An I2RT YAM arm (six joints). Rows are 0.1 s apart.
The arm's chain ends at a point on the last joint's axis. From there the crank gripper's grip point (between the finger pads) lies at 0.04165 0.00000 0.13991 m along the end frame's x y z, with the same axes.
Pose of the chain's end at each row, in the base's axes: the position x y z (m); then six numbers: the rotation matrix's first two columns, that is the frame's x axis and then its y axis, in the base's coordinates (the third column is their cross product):
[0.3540 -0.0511 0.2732 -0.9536 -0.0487 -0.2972 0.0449 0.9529 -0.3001]
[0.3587 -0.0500 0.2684 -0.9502 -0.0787 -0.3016 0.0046 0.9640 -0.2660]
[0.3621 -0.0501 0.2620 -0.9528 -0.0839 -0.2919 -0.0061 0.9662 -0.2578]
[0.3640 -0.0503 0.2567 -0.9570 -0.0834 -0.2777 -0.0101 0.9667 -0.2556]
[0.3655 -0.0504 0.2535 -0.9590 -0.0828 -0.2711 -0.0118 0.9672 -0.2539]
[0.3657 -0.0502 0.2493 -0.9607 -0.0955 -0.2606 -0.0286 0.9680 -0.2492]
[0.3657 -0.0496 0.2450 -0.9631 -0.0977 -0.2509 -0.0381 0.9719 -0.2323]
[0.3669 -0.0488 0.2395 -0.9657 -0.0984 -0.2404 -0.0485 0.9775 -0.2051]
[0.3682 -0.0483 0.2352 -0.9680 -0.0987 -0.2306 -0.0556 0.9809 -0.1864]
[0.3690 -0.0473 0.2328 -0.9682 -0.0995 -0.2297 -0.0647 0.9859 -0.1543]
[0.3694 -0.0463 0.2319 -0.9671 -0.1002 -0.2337 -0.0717 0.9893 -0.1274]
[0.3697 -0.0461 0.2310 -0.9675 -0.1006 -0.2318 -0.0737 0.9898 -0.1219]
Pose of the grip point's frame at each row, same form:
[0.3560 -0.0950 0.1340 -0.9536 -0.0487 -0.2972 0.0449 0.9529 -0.3001]
[0.3627 -0.0888 0.1277 -0.9502 -0.0787 -0.3016 0.0046 0.9640 -0.2660]
[0.3649 -0.0877 0.1210 -0.9528 -0.0839 -0.2919 -0.0061 0.9662 -0.2578]
[0.3647 -0.0876 0.1156 -0.9570 -0.0834 -0.2777 -0.0101 0.9667 -0.2556]
[0.3652 -0.0875 0.1123 -0.9590 -0.0828 -0.2711 -0.0118 0.9672 -0.2539]
[0.3643 -0.0866 0.1080 -0.9607 -0.0955 -0.2606 -0.0286 0.9680 -0.2492]
[0.3629 -0.0836 0.1031 -0.9631 -0.0977 -0.2509 -0.0381 0.9719 -0.2323]
[0.3624 -0.0790 0.0967 -0.9657 -0.0984 -0.2404 -0.0485 0.9775 -0.2051]
[0.3621 -0.0759 0.0920 -0.9680 -0.0987 -0.2306 -0.0556 0.9809 -0.1864]
[0.3625 -0.0703 0.0888 -0.9682 -0.0995 -0.2297 -0.0647 0.9859 -0.1543]
[0.3633 -0.0654 0.0873 -0.9671 -0.1002 -0.2337 -0.0717 0.9893 -0.1274]
[0.3632 -0.0644 0.0863 -0.9675 -0.1006 -0.2318 -0.0737 0.9898 -0.1219]

